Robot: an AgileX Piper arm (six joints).
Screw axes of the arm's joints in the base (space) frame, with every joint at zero. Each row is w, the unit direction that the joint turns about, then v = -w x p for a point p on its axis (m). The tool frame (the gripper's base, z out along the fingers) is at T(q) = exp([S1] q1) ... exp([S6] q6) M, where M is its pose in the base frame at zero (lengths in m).
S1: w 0 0 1 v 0 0 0
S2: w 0 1 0 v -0.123 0 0
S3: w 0 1 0 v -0.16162 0 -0.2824
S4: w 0.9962 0 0.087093 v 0 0.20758 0
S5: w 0 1 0 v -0.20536 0 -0.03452
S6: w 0.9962 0 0.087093 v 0 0.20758 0
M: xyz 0.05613 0 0.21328 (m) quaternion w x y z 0.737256 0 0.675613 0
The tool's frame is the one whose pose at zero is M.
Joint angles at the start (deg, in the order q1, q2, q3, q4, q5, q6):
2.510, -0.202, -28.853, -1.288, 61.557, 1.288
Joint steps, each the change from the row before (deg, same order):
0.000, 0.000, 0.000, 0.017, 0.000, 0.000
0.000, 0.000, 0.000, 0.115, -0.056, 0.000
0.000, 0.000, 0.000, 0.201, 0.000, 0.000
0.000, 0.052, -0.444, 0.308, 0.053, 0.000
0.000, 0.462, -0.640, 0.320, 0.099, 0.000
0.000, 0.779, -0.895, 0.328, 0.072, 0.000
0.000, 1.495, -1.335, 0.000, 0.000, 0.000
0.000, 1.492, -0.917, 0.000, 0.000, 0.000
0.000, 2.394, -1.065, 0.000, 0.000, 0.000
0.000, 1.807, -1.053, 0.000, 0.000, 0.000
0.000, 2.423, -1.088, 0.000, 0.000, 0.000
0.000, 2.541, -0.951, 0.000, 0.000, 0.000
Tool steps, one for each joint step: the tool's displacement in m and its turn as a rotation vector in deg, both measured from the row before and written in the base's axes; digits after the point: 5 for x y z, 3 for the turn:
0.00000, 0.00002, 0.00000, 0.014, 0.001, 0.010
0.00004, 0.00016, 0.00008, 0.097, -0.052, 0.065
-0.00001, 0.00028, 0.00000, 0.166, 0.007, 0.113
-0.00082, 0.00039, 0.00206, 0.270, -0.328, 0.173
-0.00014, 0.00044, 0.00299, 0.267, -0.067, 0.181
0.00026, 0.00047, 0.00429, 0.272, -0.032, 0.186
0.00158, 0.00007, 0.00656, -0.007, 0.160, 0.000
0.00261, 0.00011, 0.00452, -0.025, 0.574, 0.000
0.00531, 0.00023, 0.00516, -0.058, 1.328, 0.000
0.00377, 0.00017, 0.00500, -0.033, 0.753, 0.000
0.00597, 0.00026, 0.00495, -0.058, 1.334, 0.000
0.00692, 0.00030, 0.00402, -0.070, 1.588, 0.000

